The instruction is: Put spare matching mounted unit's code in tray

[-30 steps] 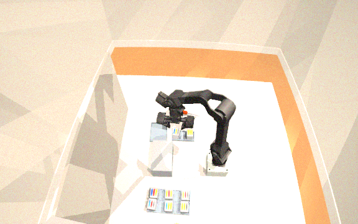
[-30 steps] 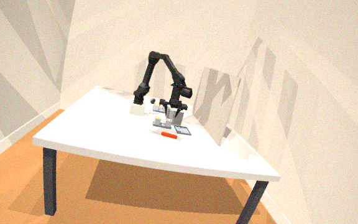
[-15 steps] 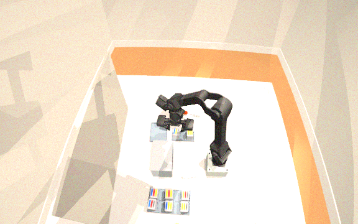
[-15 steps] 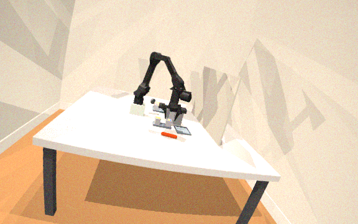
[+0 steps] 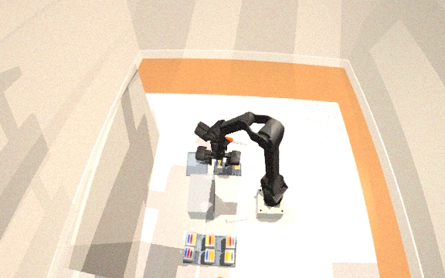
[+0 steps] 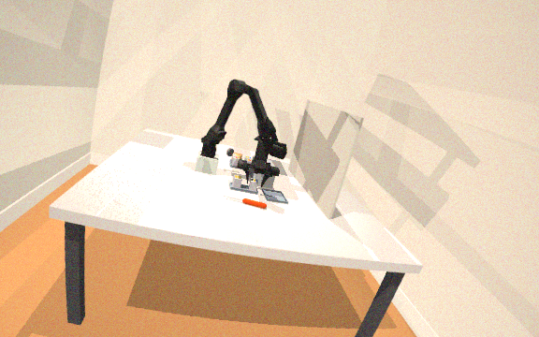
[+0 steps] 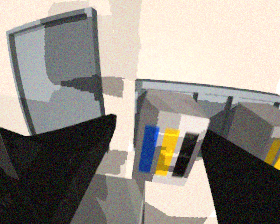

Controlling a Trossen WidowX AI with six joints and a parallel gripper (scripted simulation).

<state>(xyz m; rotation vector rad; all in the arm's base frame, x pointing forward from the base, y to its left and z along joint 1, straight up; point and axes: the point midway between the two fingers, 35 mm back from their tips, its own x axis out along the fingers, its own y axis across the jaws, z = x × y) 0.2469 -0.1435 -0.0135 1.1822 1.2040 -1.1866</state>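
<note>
The grey spare is 1 cm above my gripper tip. From my gripper tip the other things lie so: pale-blue tray: 10 cm ahead, 2 cm below; then mounted unit: 18 cm to the left, 3 cm ahead, 2 cm above.
</note>
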